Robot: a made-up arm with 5 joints. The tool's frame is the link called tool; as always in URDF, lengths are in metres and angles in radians. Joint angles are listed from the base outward.
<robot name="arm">
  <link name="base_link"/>
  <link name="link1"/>
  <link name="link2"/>
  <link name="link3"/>
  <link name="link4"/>
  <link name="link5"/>
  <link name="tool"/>
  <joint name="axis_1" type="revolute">
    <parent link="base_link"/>
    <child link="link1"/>
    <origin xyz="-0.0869 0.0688 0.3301"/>
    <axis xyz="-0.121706 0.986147 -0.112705"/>
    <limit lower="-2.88" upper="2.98"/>
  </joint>
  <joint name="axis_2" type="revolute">
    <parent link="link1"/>
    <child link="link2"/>
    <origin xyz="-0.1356 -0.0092 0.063"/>
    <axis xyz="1 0 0"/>
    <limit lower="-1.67" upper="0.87"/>
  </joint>
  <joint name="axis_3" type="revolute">
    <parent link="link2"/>
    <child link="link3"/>
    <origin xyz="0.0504 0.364 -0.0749"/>
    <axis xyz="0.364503 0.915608 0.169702"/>
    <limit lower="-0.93" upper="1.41"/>
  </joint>
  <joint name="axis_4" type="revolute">
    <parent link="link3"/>
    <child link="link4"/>
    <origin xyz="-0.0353 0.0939 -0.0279"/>
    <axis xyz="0 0 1"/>
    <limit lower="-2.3" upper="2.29"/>
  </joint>
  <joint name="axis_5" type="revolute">
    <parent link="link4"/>
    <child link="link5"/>
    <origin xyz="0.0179 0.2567 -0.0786"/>
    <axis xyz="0 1 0"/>
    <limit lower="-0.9" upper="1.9"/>
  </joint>
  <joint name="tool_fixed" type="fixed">
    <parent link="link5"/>
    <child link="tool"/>
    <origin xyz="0.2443 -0.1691 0.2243" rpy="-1.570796 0 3.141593"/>
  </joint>
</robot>
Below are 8 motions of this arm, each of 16 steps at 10 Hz.
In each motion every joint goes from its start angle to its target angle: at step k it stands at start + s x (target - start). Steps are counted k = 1, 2, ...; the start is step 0. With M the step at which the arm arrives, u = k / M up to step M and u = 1 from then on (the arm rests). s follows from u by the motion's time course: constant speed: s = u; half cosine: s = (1 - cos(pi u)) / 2; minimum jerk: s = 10 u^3 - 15 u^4 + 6 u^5.
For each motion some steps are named. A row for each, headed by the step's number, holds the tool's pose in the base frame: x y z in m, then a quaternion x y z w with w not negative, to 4 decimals.
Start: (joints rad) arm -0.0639 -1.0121 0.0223 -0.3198 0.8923
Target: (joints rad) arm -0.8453 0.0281 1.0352 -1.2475 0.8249
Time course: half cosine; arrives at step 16
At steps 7, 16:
7: 0.1721 0.1953 0.0019 -0.0521 -0.5944 0.6059 0.5262
16: 0.0124 0.3503 0.0799 0.1338 -0.7142 0.3793 0.5729

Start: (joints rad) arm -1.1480 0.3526 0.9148 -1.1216 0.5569
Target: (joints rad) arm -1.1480 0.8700 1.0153 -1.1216 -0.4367
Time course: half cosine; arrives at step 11
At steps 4, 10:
4: -0.1074 0.3998 0.3992 0.0836 -0.8661 0.4656 0.1618
10: -0.3341 0.2730 0.5896 0.0423 0.8936 -0.4423 0.0634

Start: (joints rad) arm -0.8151 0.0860 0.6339 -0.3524 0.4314
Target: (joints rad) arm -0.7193 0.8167 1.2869 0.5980 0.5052
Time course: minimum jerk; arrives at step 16
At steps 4, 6, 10, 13, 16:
4: 0.0172 0.6181 0.4102 0.2086 -0.7989 0.5633 0.0301
6: -0.0690 0.6819 0.4548 -0.3439 0.7774 -0.5251 0.0408
10: -0.3585 0.7004 0.6437 -0.6242 0.6511 -0.3437 0.2614
13: -0.4946 0.6076 0.7572 -0.7102 0.5531 -0.2169 0.3777
16: -0.5195 0.5789 0.7809 -0.7231 0.5295 -0.1874 0.4020

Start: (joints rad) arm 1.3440 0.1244 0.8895 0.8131 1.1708
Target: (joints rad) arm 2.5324 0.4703 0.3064 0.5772 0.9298
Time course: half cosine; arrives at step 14
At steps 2, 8, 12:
2: -0.1204 0.9082 0.3213 0.8276 -0.2986 -0.2646 0.3949
8: -0.0565 0.8539 0.1049 0.6709 -0.2779 -0.3484 0.5927
12: -0.1245 0.7759 -0.0331 0.5612 -0.2126 -0.3662 0.7112

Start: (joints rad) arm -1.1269 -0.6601 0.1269 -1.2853 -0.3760
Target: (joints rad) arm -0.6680 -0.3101 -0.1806 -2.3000 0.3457
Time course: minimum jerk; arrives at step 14
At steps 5, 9, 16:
5: -0.1311 0.3065 0.3271 -0.8365 -0.4524 0.2857 0.1180
9: -0.2376 0.1960 0.2040 -0.7563 -0.5672 0.0789 0.3164
16: -0.2855 0.1872 0.1218 -0.7033 -0.5935 -0.0466 0.3884

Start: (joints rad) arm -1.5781 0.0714 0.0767 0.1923 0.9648
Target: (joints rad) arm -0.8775 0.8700 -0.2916 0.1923 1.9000
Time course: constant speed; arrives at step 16
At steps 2, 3, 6, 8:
2: -0.0920 0.7241 0.5100 -0.0184 0.6478 -0.7012 0.2971
3: -0.1001 0.7287 0.5077 -0.0561 0.6539 -0.7003 0.2808
6: -0.1265 0.7386 0.5060 -0.1691 0.6659 -0.6891 0.2303
8: -0.1453 0.7419 0.5098 -0.2435 0.6689 -0.6744 0.1961

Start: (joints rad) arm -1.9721 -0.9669 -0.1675 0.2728 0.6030
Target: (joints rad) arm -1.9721 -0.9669 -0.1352 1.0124 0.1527
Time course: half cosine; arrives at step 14
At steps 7, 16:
7: 0.2826 0.5515 0.6147 0.5743 0.1911 -0.7554 0.2512
16: 0.3183 0.6175 0.4870 0.4554 0.0483 -0.8225 0.3374

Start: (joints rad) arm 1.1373 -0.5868 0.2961 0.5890 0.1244
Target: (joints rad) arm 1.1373 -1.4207 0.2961 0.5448 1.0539
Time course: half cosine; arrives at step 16
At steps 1, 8, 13, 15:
1: -0.3279 0.5951 0.0248 0.6929 -0.3856 0.5044 0.3418
8: -0.6119 0.2840 -0.0654 0.7542 -0.0246 0.4851 0.4418
13: -0.7140 -0.0795 -0.0063 0.6818 0.2767 0.4406 0.5142
15: -0.7148 -0.1453 0.0174 0.6573 0.3269 0.4303 0.5253

